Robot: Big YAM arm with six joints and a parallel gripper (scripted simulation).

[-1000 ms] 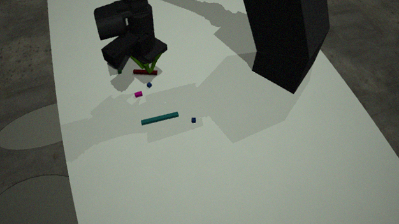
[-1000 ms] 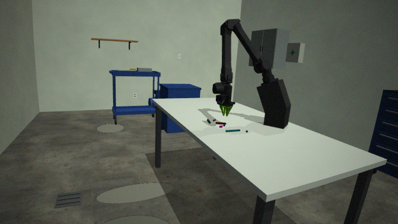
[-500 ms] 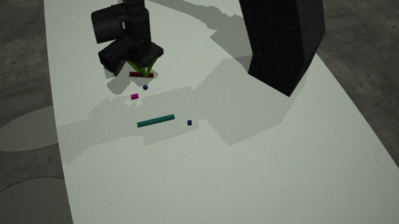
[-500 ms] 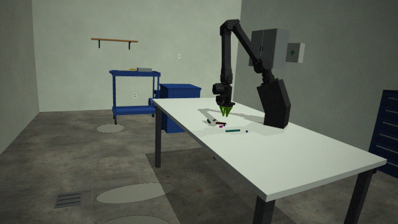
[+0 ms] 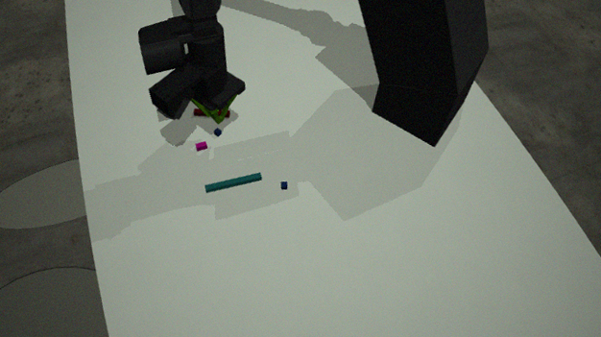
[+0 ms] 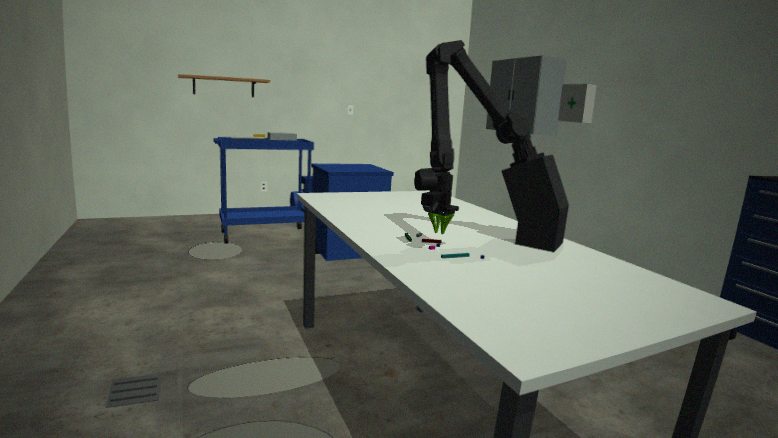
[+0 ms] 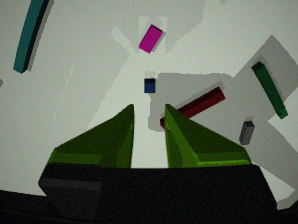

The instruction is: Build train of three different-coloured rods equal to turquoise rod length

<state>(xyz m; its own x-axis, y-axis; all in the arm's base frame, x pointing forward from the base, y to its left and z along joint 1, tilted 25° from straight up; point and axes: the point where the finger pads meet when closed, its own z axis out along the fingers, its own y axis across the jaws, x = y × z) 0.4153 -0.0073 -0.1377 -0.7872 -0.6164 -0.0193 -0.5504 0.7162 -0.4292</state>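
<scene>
The magenta rod is 50 mm below my hand, 30 mm ahead of it and 20 mm to the left of it. Round my hand: green rod (110 mm to the right, 70 mm ahead, 50 mm below); turquoise rod (120 mm to the left, 50 mm below, 10 mm behind); red rod (50 mm to the right, 50 mm below).
</scene>
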